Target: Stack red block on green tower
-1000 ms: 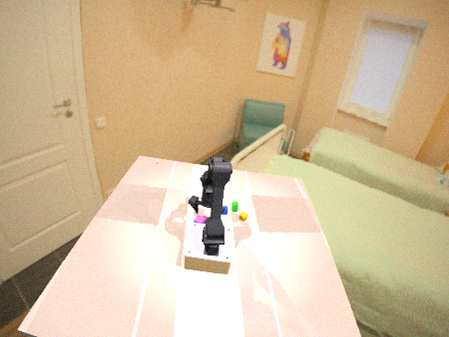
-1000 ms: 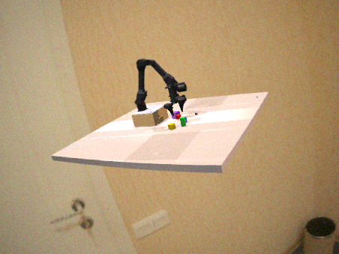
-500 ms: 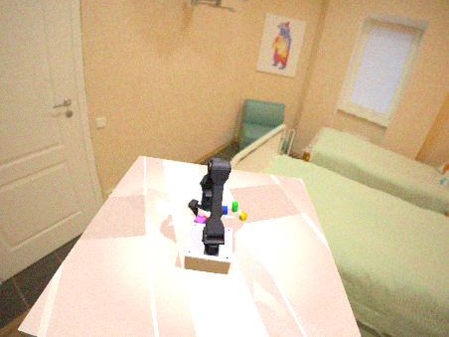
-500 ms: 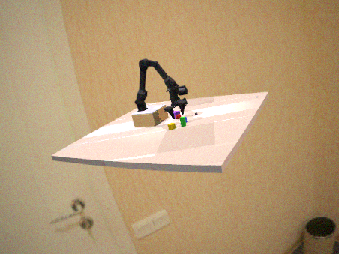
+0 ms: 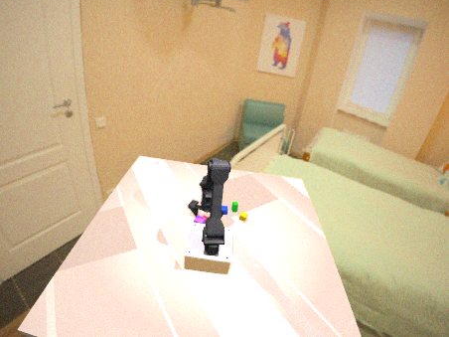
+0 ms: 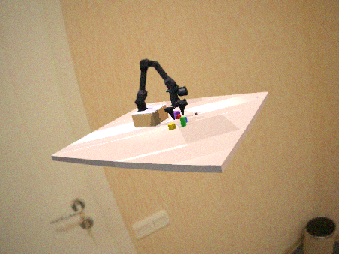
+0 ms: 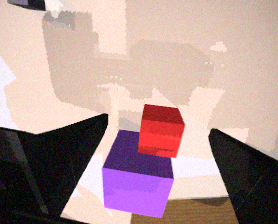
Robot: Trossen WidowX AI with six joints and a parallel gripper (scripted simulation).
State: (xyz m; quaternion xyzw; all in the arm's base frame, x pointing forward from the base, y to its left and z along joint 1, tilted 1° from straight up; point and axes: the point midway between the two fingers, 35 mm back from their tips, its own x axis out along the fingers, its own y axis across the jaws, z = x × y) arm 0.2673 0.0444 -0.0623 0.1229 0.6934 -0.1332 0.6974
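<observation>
Right now the red block is 10 mm above my gripper tip. Also, from my gripper tip: blue block (90 mm ahead, 110 mm to the right, 10 mm above); dark block (120 mm ahead, 60 mm to the left); purple block (30 mm behind, 20 mm to the left, 20 mm above).
</observation>
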